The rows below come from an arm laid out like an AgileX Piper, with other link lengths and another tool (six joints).
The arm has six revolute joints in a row. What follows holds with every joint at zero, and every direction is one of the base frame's.
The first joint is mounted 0.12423 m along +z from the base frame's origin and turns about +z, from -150 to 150 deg.
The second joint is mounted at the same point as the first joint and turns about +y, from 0 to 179.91 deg.
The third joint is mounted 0.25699 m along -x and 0.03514 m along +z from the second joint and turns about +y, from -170 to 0 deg.
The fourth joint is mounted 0.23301 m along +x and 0.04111 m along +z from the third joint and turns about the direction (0.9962, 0, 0.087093), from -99.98 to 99.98 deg.
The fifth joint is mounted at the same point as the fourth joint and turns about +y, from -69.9 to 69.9 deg.
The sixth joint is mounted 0.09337 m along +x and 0.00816 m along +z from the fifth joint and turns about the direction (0.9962, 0, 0.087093), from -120 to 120 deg.
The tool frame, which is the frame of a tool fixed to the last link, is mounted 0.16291 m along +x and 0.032 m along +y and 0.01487 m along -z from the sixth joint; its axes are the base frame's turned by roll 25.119, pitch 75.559 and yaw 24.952 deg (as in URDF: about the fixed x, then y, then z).
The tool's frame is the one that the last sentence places.
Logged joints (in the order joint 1, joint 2, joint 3, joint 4, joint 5, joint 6), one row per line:
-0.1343, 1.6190, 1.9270, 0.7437, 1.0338, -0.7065
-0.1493, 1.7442, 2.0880, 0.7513, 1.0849, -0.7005
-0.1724, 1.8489, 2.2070, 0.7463, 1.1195, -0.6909
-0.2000, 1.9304, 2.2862, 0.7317, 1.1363, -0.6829
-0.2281, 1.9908, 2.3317, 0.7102, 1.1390, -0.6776
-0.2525, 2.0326, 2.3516, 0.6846, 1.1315, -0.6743
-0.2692, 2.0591, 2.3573, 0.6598, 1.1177, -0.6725
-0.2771, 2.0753, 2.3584, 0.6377, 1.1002, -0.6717
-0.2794, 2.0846, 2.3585, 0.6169, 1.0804, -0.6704
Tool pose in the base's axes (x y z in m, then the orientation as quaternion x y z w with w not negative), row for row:
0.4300, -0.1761, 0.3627, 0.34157, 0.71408, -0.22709, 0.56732
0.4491, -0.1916, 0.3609, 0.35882, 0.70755, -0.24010, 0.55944
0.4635, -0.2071, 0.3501, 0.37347, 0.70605, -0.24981, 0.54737
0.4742, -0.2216, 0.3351, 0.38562, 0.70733, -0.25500, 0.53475
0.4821, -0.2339, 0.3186, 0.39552, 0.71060, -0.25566, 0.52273
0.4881, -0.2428, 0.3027, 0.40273, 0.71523, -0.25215, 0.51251
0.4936, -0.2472, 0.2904, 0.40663, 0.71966, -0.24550, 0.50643
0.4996, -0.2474, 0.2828, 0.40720, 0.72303, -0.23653, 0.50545
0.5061, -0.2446, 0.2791, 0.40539, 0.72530, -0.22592, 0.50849
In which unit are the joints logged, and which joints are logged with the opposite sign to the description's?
The joints are logged in radians. Opposite sign: joint 3, joint 4, joint 6.
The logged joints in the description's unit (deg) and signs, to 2 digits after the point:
-7.69, 92.76, -110.41, -42.61, 59.23, 40.48
-8.55, 99.94, -119.63, -43.05, 62.16, 40.14
-9.88, 105.93, -126.45, -42.76, 64.14, 39.59
-11.46, 110.60, -130.99, -41.92, 65.11, 39.13
-13.07, 114.06, -133.60, -40.69, 65.26, 38.82
-14.47, 116.46, -134.74, -39.22, 64.83, 38.63
-15.42, 117.98, -135.06, -37.80, 64.04, 38.53
-15.88, 118.91, -135.13, -36.54, 63.04, 38.49
-16.01, 119.44, -135.13, -35.35, 61.90, 38.41

